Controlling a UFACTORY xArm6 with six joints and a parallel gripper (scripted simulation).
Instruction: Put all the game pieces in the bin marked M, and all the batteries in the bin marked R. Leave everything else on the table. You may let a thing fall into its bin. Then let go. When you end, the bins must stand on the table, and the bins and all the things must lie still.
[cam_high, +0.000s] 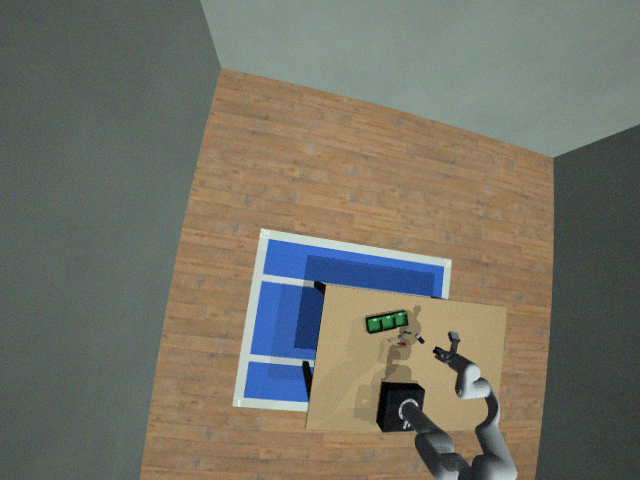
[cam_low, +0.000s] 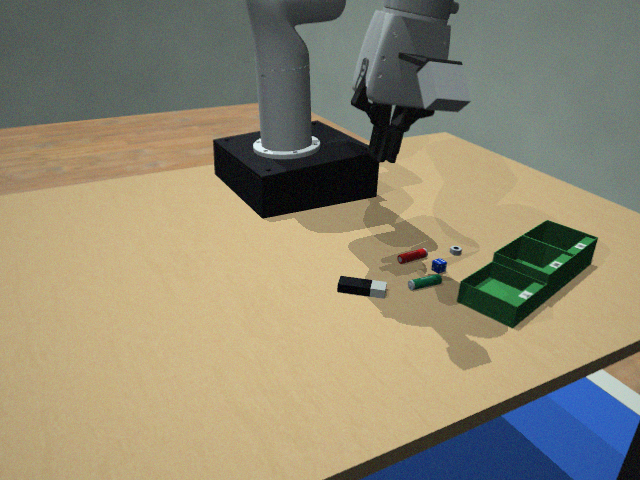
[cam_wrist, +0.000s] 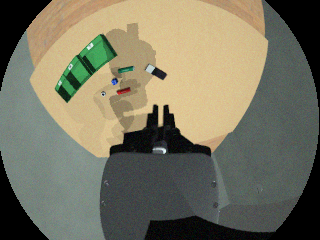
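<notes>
Right now the three joined green bins is 230 mm to the left of my hand, 190 mm below it and 50 mm ahead of it. Also, from my hand: red battery (200 mm below, 90 mm to the left, 60 mm behind); green battery (200 mm below, 70 mm to the left, 20 mm ahead); blue die (200 mm below, 120 mm to the left, 20 mm behind).
</notes>
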